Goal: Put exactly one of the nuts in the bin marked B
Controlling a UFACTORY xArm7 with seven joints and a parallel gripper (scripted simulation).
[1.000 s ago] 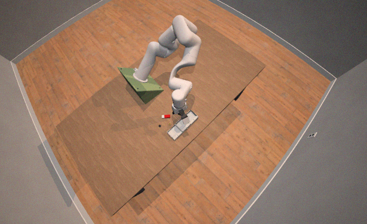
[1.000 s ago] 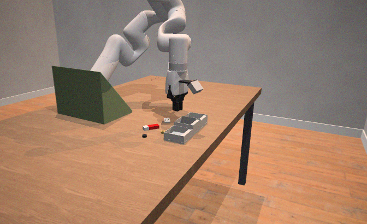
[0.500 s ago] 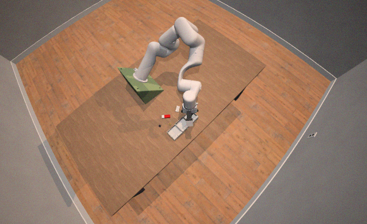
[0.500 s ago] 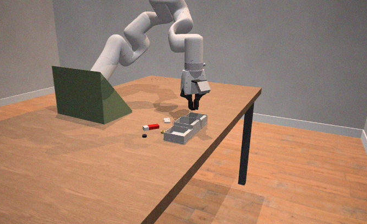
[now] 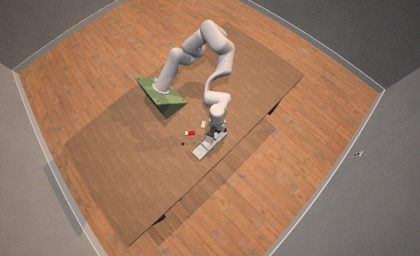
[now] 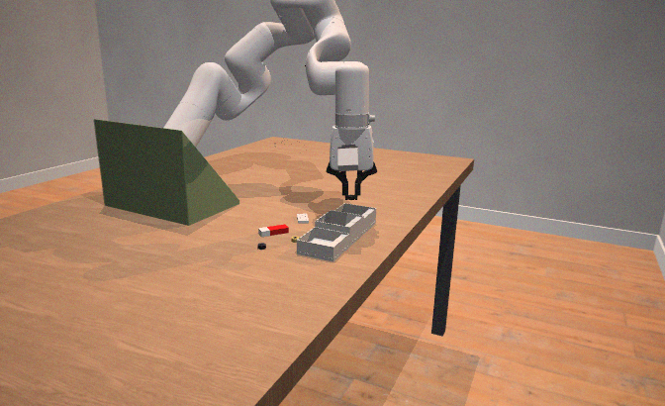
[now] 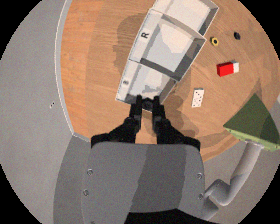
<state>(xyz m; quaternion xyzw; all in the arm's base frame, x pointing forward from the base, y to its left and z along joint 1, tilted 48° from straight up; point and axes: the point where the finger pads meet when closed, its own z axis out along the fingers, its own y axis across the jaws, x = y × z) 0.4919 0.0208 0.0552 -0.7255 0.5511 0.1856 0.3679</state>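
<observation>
Right now my hand is 12 cm past the white die, 8 cm above it and 1 cm to the left of it. The rest, counted from my hand: yellow nut (14 cm to the right, 8 cm below, 8 cm behind).
</observation>
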